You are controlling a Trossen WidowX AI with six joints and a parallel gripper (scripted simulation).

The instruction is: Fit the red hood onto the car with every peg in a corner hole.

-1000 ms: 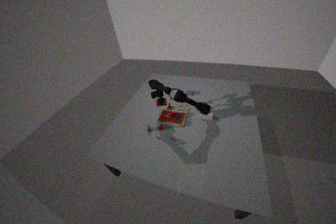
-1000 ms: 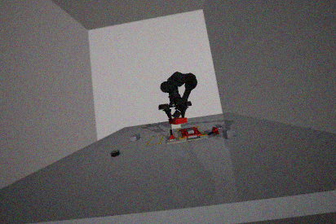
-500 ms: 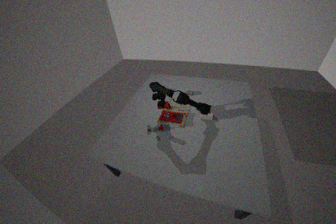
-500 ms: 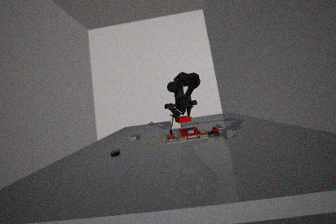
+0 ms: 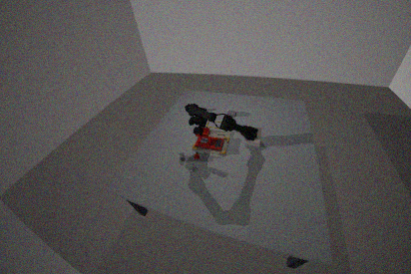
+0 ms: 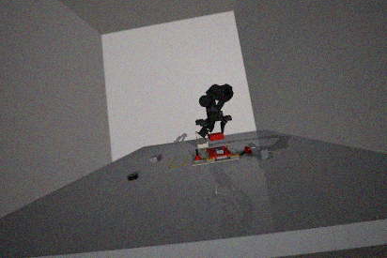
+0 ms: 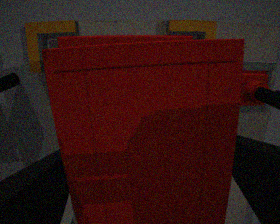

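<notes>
Right now the jig is 100 mm below my gripper tip, 50 mm behind it and 10 mm to the right of it. The rest, counted from my gripper tip: red hood: right at my gripper tip.
</notes>
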